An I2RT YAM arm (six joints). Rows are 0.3 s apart.
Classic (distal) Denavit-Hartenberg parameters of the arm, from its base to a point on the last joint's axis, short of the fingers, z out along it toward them. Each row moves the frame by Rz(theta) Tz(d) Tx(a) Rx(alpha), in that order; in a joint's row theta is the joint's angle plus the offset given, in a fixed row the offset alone. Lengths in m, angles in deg.
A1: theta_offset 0; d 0.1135; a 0.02; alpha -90
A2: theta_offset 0; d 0; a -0.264; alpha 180
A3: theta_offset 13.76; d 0; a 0.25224; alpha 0
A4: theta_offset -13.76; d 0; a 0.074; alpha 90
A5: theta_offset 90; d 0; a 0; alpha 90
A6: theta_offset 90; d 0.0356; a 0; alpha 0
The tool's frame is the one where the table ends.
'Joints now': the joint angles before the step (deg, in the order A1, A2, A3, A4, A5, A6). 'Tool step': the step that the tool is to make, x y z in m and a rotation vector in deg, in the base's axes. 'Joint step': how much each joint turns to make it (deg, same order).
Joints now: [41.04 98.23 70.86 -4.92 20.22 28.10]
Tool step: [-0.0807 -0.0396 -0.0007 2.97 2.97 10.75]
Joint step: [3.37 -19.30 -18.75 -0.60 -8.48 -0.42]
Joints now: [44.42 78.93 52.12 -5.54 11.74 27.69]
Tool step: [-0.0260 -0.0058 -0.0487 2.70 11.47 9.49]
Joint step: [1.27 -0.92 -9.81 2.35 -12.52 3.37]
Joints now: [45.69 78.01 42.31 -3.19 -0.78 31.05]
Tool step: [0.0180 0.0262 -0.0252 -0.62 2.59 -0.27]
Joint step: [0.99 10.33 3.39 4.73 0.04 1.91]
